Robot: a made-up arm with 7 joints. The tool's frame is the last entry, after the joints.
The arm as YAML. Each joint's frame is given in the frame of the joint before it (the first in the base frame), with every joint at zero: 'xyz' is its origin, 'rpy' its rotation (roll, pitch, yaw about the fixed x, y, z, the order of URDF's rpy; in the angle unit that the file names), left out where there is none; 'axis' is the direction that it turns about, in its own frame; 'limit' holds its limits. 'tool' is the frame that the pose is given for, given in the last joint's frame.
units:
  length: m
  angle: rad
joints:
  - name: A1
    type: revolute
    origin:
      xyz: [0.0, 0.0, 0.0]
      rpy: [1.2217, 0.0, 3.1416]
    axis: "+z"
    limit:
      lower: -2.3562
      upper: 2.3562
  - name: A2
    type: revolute
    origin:
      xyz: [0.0, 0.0, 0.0]
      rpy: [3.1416, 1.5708, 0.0]
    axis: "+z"
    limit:
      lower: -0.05
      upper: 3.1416
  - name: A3
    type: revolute
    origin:
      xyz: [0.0, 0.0, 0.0]
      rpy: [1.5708, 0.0, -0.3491]
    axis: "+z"
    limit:
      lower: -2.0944
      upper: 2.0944
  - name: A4
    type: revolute
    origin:
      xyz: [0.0, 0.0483, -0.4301]
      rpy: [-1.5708, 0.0, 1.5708]
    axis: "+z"
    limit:
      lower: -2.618
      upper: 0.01
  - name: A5
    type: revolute
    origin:
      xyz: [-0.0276, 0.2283, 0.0]
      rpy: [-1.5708, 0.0, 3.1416]
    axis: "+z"
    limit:
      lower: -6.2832
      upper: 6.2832
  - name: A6
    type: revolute
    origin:
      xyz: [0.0, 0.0, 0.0]
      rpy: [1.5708, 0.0, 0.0]
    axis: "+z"
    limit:
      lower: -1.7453
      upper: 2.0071
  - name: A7
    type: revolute
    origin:
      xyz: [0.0, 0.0, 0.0]
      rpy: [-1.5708, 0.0, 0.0]
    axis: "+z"
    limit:
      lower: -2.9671
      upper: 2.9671
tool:
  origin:
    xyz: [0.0, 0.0, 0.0]
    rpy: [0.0, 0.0, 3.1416]
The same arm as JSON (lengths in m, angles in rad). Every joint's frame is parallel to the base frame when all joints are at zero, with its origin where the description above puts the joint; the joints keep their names.
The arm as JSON. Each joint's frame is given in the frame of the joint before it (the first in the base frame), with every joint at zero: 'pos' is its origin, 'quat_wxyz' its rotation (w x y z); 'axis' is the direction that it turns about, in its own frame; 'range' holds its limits. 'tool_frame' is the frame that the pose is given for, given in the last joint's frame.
{
  "length_unit": "m",
  "angle_unit": "rad",
  "joints": [
    {
      "joint": "A1",
      "pos": [
        0.0,
        0.0,
        0.0
      ],
      "quat_wxyz": [
        1.0,
        0.0,
        0.0,
        0.0
      ],
      "axis": [
        0.0,
        0.9397,
        0.342
      ],
      "range": [
        -2.3562,
        2.3562
      ]
    },
    {
      "joint": "A2",
      "pos": [
        0.0,
        0.0,
        0.0
      ],
      "quat_wxyz": [
        1.0,
        0.0,
        0.0,
        0.0
      ],
      "axis": [
        1.0,
        0.0,
        0.0
      ],
      "range": [
        -0.05,
        3.1416
      ]
    },
    {
      "joint": "A3",
      "pos": [
        0.0,
        0.0,
        0.0
      ],
      "quat_wxyz": [
        1.0,
        0.0,
        0.0,
        0.0
      ],
      "axis": [
        0.0,
        0.0,
        1.0
      ],
      "range": [
        -2.0944,
        2.0944
      ]
    },
    {
      "joint": "A4",
      "pos": [
        0.0483,
        0.0,
        -0.4301
      ],
      "quat_wxyz": [
        1.0,
        0.0,
        0.0,
        0.0
      ],
      "axis": [
        0.0,
        1.0,
        0.0
      ],
      "range": [
        -2.618,
        0.01
      ]
    },
    {
      "joint": "A5",
      "pos": [
        -0.0276,
        0.0,
        -0.2283
      ],
      "quat_wxyz": [
        1.0,
        0.0,
        0.0,
        0.0
      ],
      "axis": [
        0.0,
        0.0,
        1.0
      ],
      "range": [
        -6.2832,
        6.2832
      ]
    },
    {
      "joint": "A6",
      "pos": [
        0.0,
        0.0,
        0.0
      ],
      "quat_wxyz": [
        1.0,
        0.0,
        0.0,
        0.0
      ],
      "axis": [
        0.0,
        1.0,
        0.0
      ],
      "range": [
        -1.7453,
        2.0071
      ]
    },
    {
      "joint": "A7",
      "pos": [
        0.0,
        0.0,
        0.0
      ],
      "quat_wxyz": [
        1.0,
        0.0,
        0.0,
        0.0
      ],
      "axis": [
        0.0,
        0.0,
        1.0
      ],
      "range": [
        -2.9671,
        2.9671
      ]
    }
  ],
  "tool_frame": {
    "pos": [
      0.0,
      0.0,
      0.0
    ],
    "quat_wxyz": [
      1.0,
      -0.000002,
      -0.000002,
      0.00001
    ]
  }
}

